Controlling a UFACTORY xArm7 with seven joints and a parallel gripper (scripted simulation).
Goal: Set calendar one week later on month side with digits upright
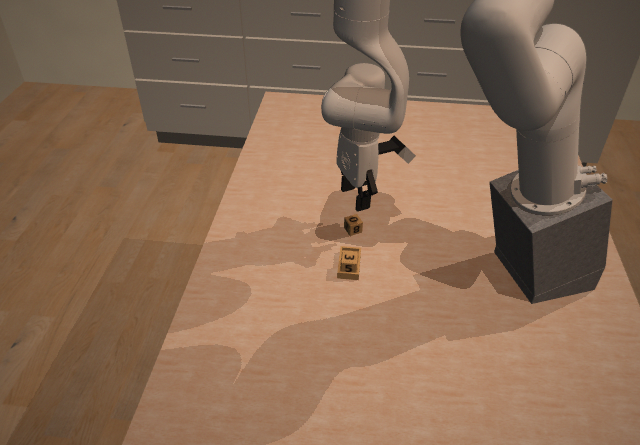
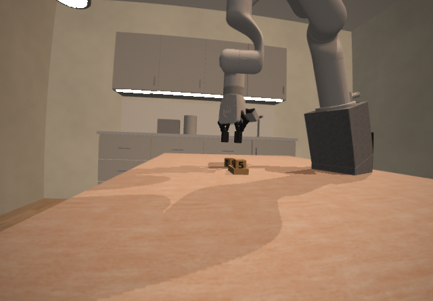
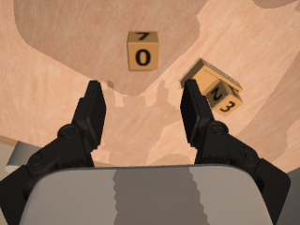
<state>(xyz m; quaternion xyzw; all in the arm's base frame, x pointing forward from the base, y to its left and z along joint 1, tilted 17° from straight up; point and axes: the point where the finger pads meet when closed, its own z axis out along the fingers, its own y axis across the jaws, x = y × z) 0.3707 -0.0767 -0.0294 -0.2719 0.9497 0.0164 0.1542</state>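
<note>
The wooden cube lies 9 cm below my hand.
</note>
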